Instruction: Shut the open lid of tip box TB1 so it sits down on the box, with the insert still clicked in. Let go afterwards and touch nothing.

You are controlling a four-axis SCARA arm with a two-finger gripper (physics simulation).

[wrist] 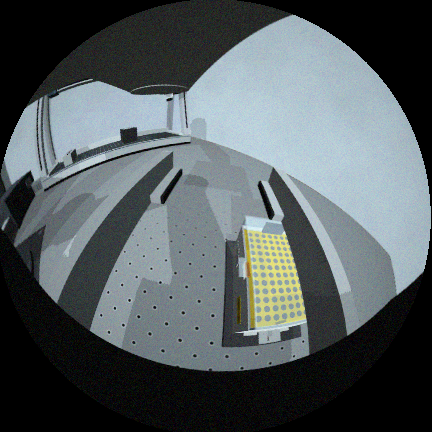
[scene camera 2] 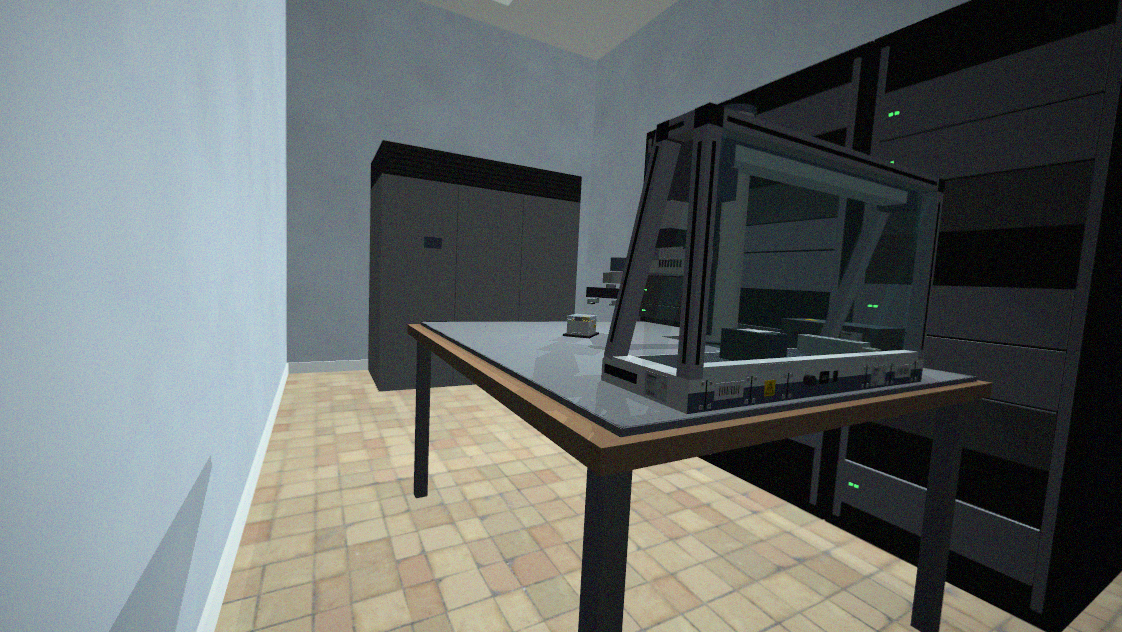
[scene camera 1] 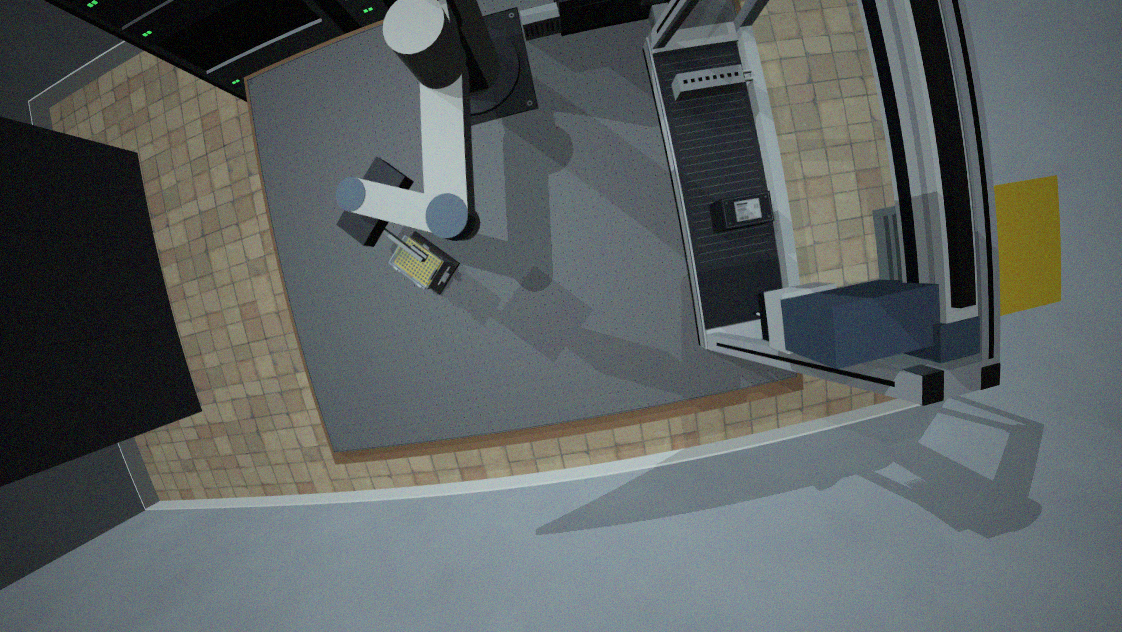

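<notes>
Tip box TB1 stands upright on the table, with a dark base and clear walls. Its yellow insert lies level inside, full of round holes. The clear lid appears to lie over the insert, whose pattern looks pale through it. The lid's far edge is behind my right finger, so I cannot tell whether it sits fully down or the insert is clicked in. My gripper is shut to its narrow stop and holds nothing; its two fingers still stand apart. One finger crosses above the box in scene camera 1; contact is unclear.
A framed machine with a dark bed stands on the table. A black labelled block and a slotted bracket are on its bed. The arm's elbow hangs close to the box.
</notes>
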